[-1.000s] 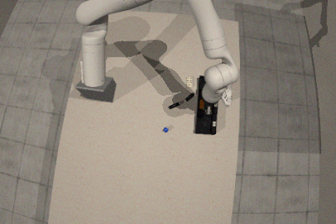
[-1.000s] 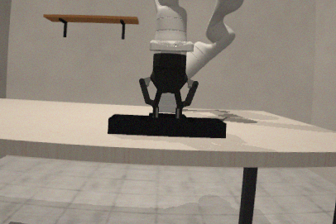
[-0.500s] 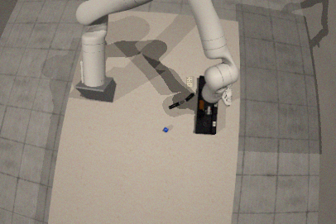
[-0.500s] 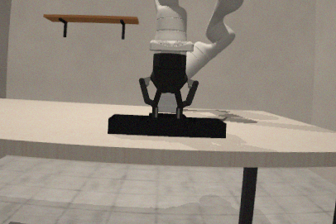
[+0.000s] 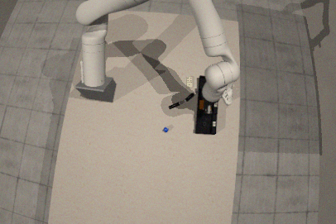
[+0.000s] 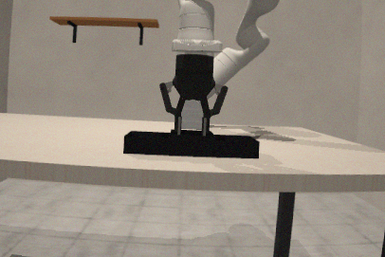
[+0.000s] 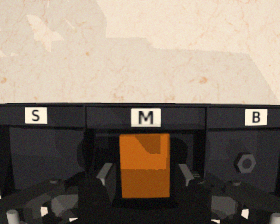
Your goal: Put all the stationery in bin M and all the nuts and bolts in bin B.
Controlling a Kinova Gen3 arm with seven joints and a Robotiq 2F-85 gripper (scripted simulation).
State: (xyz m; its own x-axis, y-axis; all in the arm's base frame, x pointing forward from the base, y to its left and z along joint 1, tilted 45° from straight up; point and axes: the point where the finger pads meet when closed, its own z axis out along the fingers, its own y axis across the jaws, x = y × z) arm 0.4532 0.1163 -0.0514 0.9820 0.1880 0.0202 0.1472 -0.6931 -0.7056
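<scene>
My gripper is now 30 mm above the black bin row and 10 mm short of it. From my hand the other things lie so: dark hex nut 80 mm to the right, 40 mm below, 20 mm ahead; orange block 40 mm below; small cream piece 90 mm to the left, 90 mm behind, 40 mm below.
</scene>
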